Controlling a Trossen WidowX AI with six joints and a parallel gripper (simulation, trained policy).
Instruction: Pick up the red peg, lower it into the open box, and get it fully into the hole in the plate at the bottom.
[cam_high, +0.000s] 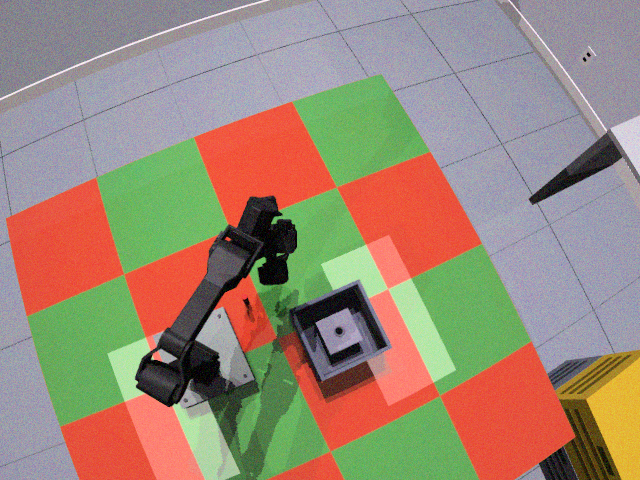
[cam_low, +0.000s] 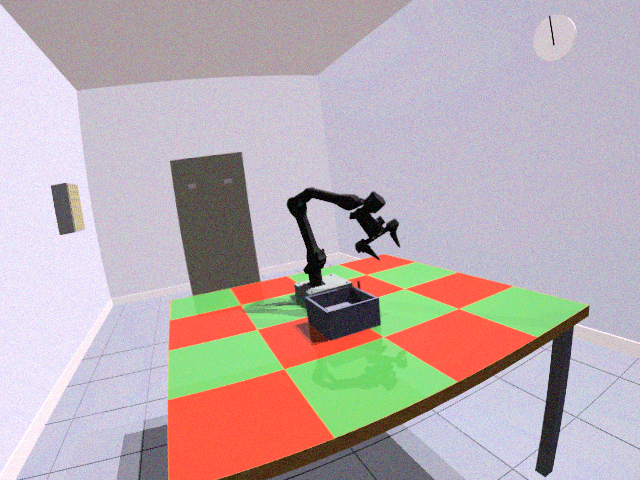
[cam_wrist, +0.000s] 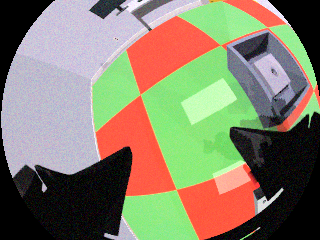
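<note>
Now: gripper tip 13 cm past the red peg, 9 cm to the left of it and 16 cm above it. From my gripper tip the other things lie so: light plate 7 cm ahead, 24 cm to the right, 15 cm below; then grey box 7 cm ahead, 24 cm to the right, 17 cm below.
</note>
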